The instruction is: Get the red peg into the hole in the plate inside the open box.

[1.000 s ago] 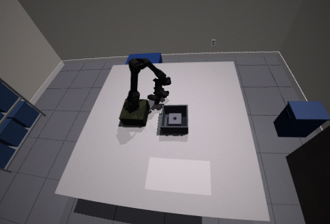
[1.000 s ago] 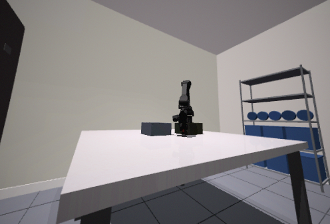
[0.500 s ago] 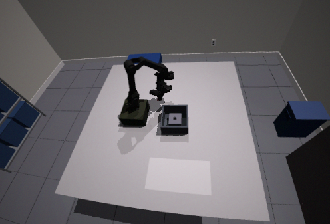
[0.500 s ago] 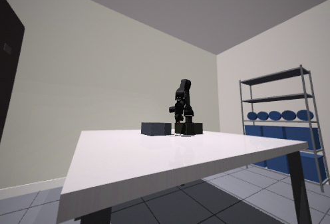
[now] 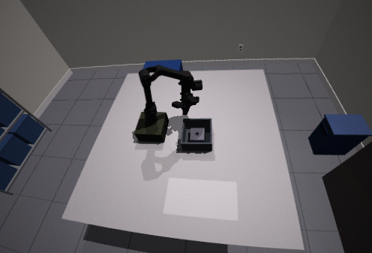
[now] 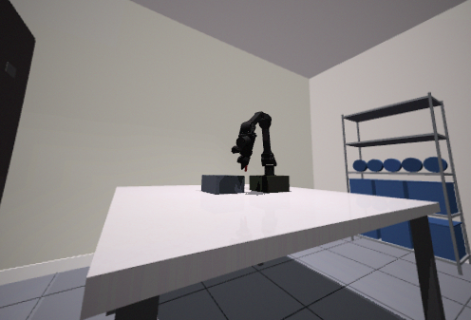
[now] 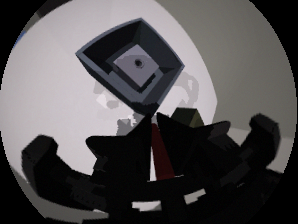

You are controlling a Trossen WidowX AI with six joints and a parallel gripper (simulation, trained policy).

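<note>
Now: the grey plate 11 cm to the right of my gripper tip, 9 cm below it and 6 cm ahead of it. The rest, counted from my gripper tip: dark box: 11 cm to the right, 11 cm below, 6 cm ahead; red peg: 3 cm to the left, 2 cm above, 1 cm behind.
</note>
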